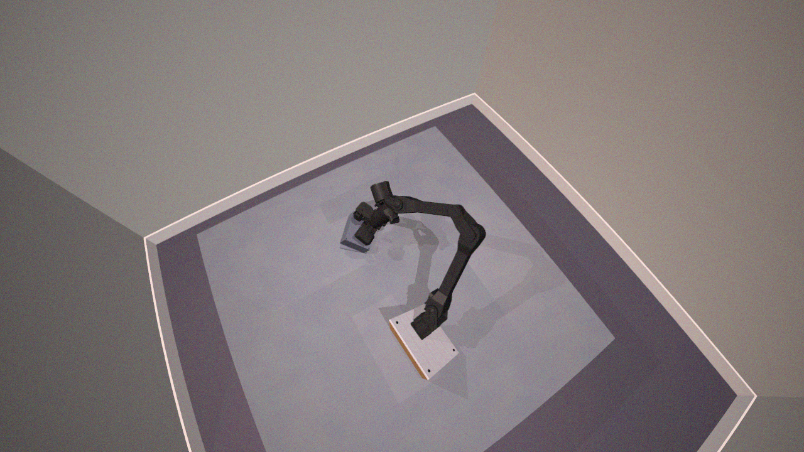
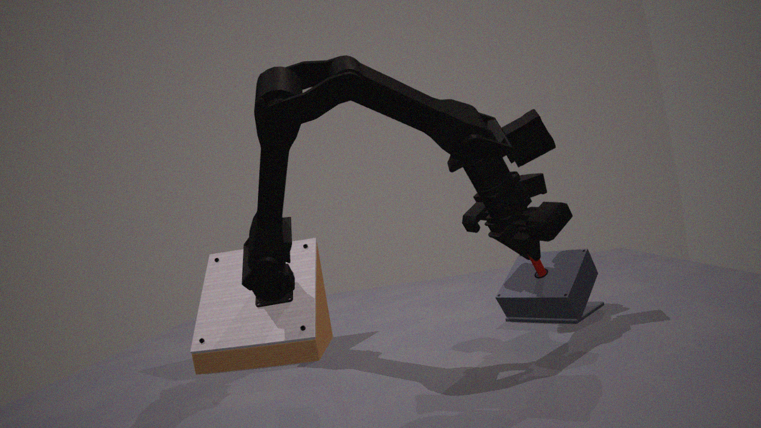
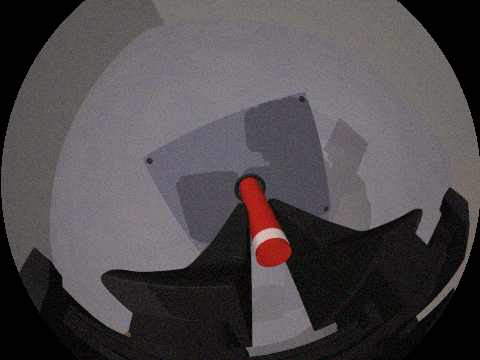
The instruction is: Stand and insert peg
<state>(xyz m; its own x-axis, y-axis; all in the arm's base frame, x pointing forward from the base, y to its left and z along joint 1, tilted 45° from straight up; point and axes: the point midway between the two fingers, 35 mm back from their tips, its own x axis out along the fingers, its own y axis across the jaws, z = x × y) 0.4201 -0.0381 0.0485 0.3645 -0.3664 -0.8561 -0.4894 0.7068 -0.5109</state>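
Now: gripper tip 5 cm above the grey sloped panel, 2 cm to the right of it and 2 cm short of it. Also, from my gripper tip: red peg 1 cm to the right, 1 cm behind, 1 cm above.
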